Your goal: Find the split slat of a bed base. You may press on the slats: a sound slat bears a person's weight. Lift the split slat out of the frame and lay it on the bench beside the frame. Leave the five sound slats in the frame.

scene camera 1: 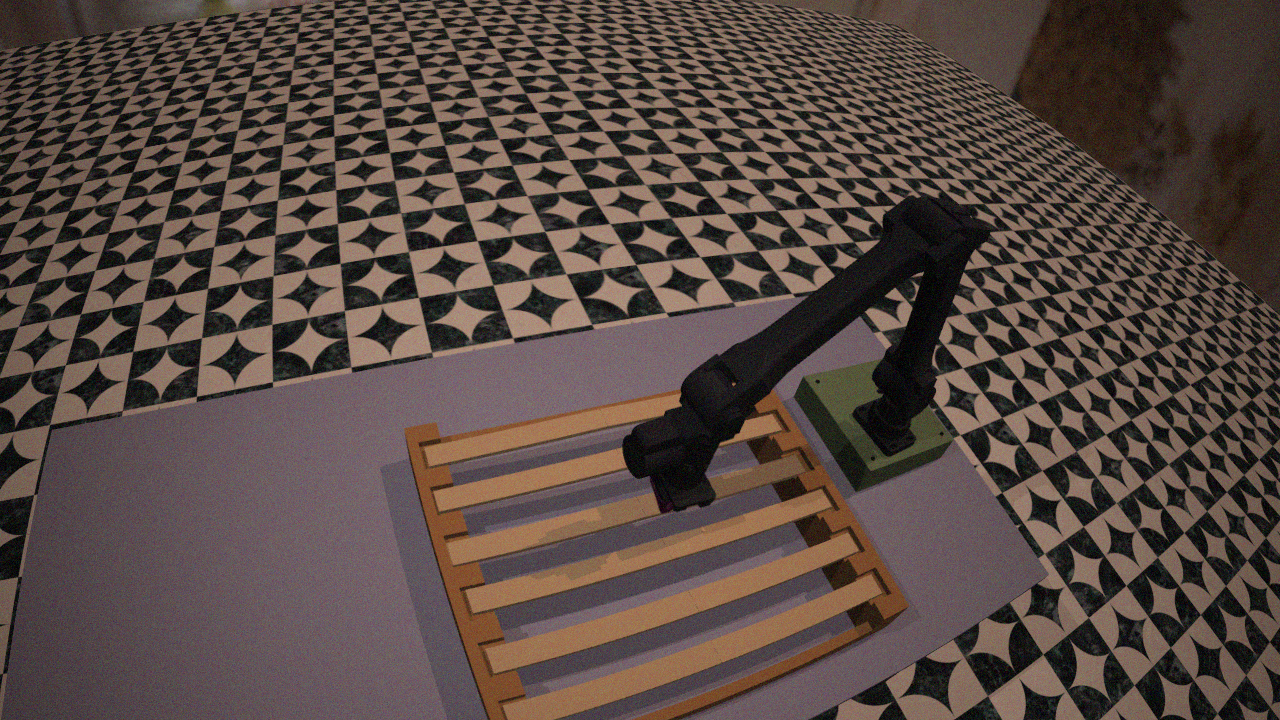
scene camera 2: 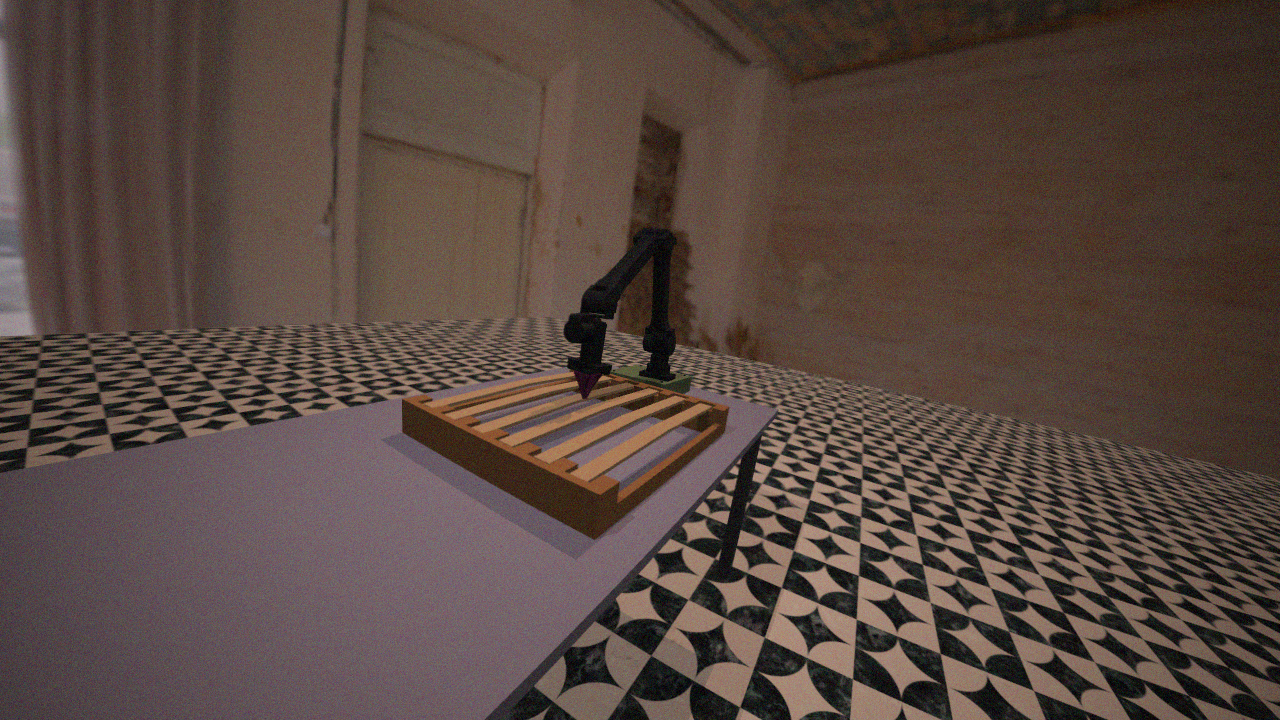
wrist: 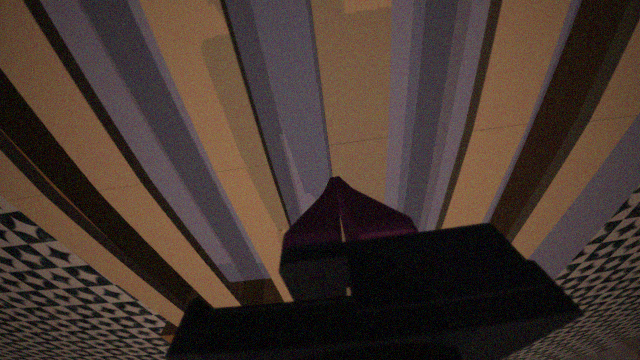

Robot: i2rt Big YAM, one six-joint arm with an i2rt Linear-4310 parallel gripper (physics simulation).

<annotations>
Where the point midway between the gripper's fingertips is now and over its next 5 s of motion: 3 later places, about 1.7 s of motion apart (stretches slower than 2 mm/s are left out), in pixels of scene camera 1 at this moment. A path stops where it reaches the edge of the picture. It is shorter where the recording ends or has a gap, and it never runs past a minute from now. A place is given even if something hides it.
My gripper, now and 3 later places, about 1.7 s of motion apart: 664, 511; 704, 548; 718, 586; 738, 637
</annotations>
